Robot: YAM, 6 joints.
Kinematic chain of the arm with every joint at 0, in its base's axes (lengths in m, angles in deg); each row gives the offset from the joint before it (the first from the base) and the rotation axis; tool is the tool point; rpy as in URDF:
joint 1: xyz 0 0 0.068 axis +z
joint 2: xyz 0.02 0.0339 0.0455 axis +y
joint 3: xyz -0.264 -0.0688 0 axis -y
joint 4: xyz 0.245 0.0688 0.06 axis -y
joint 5: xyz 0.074 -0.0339 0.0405 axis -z
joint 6: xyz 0.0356 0 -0.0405 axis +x
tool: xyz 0 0 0 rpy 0 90 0
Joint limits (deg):
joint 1: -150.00..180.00
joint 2: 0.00..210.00
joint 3: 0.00..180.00
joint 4: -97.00..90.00
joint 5: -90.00..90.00
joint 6: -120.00..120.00
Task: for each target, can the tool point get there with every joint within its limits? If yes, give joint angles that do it. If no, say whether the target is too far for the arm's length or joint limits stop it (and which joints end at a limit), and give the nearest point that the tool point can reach.
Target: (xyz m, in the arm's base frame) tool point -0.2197 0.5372 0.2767
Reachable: yes | joints 111.28 143.32 120.93 46.00 -15.87 -99.30
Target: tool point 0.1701 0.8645 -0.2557
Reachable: no: too far | nearest point 0.1149 0.5840 -0.1331 | short by 0.311 m
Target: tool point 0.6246 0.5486 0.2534
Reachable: no: too far | nearest point 0.4784 0.4202 0.2198 | short by 0.197 m
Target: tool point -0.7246 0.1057 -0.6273
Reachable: no: too far | nearest point -0.4687 0.0684 -0.3018 | short by 0.416 m
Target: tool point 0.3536 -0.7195 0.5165
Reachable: no: too far | nearest point 0.2542 -0.5172 0.4003 | short by 0.254 m
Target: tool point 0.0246 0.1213 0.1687
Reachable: yes | joints 68.98 62.38 30.88 -67.31 -35.21 56.73
